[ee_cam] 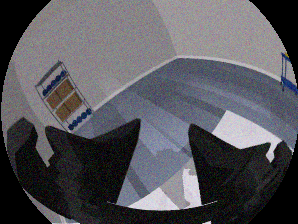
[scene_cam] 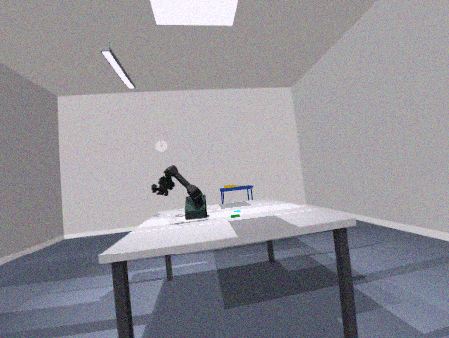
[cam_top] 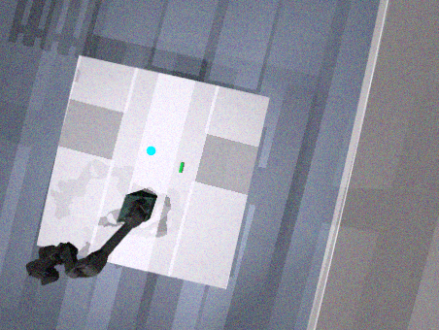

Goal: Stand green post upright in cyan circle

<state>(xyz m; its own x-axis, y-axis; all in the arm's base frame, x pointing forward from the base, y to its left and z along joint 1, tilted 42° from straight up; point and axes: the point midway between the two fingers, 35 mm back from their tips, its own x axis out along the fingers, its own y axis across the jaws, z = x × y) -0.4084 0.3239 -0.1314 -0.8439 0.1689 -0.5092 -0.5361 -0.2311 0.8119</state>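
Right now my gripper tip is 720 mm short of the green post, 510 mm to the left of it and 210 mm above it. The rest, counted from my gripper tip: cyan circle: 770 mm ahead, 290 mm to the right, 220 mm below.
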